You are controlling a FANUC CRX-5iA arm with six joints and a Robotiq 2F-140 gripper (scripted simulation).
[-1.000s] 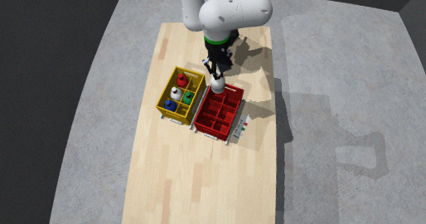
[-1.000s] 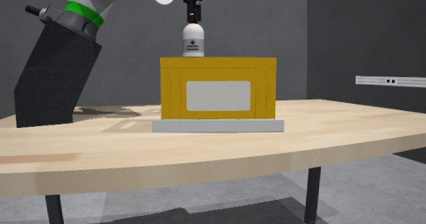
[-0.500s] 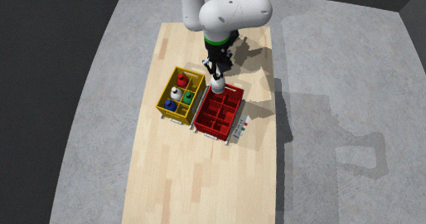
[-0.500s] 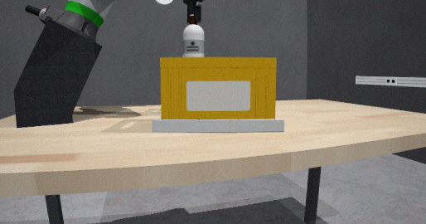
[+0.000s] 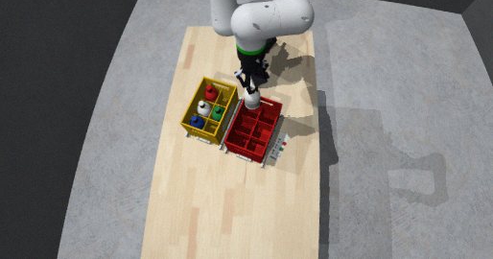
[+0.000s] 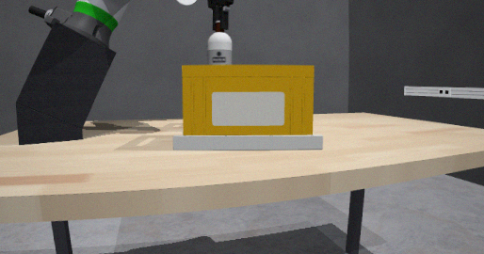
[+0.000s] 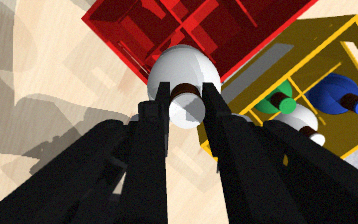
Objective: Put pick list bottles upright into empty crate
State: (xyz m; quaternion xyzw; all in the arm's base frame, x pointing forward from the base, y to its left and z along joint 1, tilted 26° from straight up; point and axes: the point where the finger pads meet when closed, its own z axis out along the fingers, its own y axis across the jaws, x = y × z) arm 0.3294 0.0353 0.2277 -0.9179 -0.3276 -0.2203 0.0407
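Right now the red crate is 9 cm ahead of my hand, 4 cm to the left of it and 25 cm below it. The rest, counted from my hand: green bottle 7 cm ahead, 16 cm to the right, 25 cm below; yellow crate 6 cm ahead, 20 cm to the right, 25 cm below; red bottle 3 cm behind, 24 cm to the right, 25 cm below.
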